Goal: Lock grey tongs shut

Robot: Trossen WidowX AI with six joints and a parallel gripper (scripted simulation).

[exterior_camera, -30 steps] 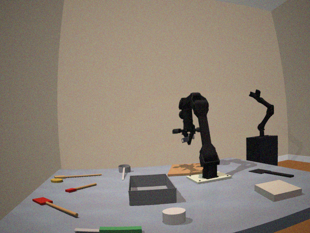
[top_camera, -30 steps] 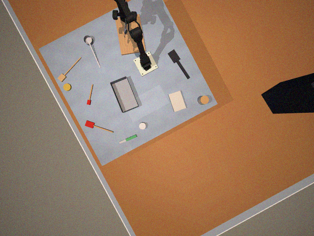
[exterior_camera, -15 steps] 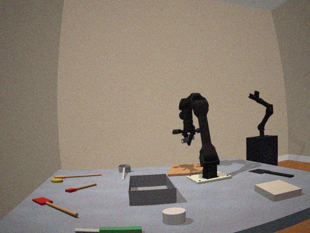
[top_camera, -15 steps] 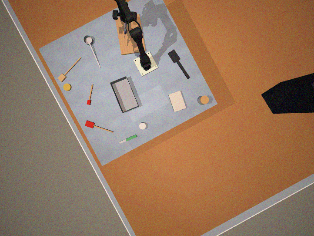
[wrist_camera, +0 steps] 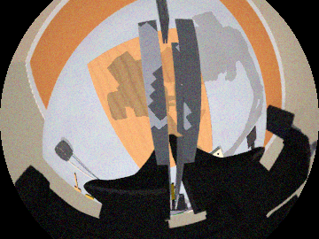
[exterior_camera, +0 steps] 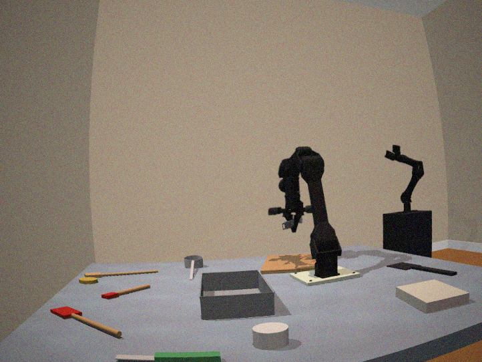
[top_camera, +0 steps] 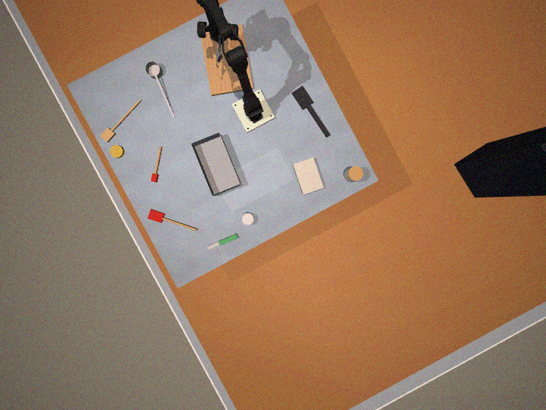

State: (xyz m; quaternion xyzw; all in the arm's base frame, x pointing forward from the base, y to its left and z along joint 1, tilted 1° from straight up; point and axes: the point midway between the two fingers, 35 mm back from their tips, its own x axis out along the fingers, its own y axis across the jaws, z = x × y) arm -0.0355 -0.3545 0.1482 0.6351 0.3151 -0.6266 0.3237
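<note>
Right now the wooden board is 120 mm below my gripper tip and 10 mm to the left of it. The rest, counted from my gripper tip: grey roasting tin: 480 mm to the left, 360 mm ahead, 100 mm below; cream block: 800 mm to the left, 110 mm below, 40 mm behind; black spatula: 490 mm to the left, 250 mm behind, 120 mm below.
</note>
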